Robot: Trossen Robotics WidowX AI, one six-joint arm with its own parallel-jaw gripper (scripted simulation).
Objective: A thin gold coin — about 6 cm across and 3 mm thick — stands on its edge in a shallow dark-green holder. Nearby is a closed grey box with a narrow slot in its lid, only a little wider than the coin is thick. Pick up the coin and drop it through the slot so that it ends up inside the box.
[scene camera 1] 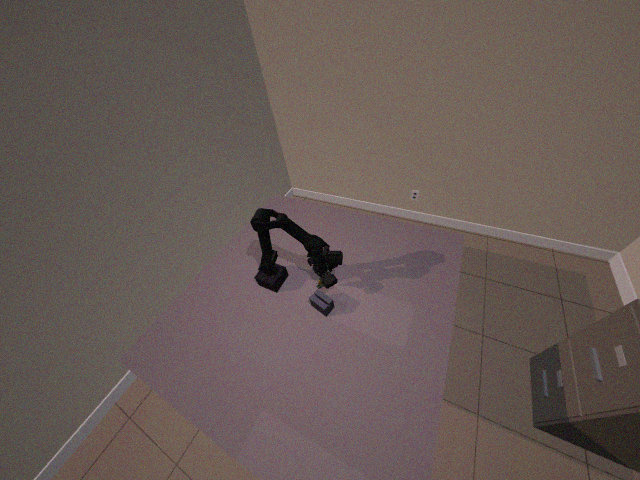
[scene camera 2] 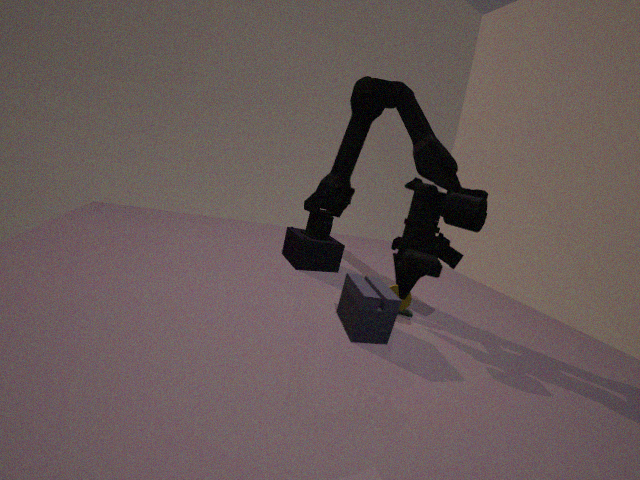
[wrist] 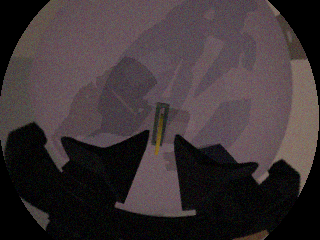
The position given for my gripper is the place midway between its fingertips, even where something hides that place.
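I can see my own gripper [scene camera 2: 400, 295]. From the wrist I see the gripper [wrist: 162, 135] too.
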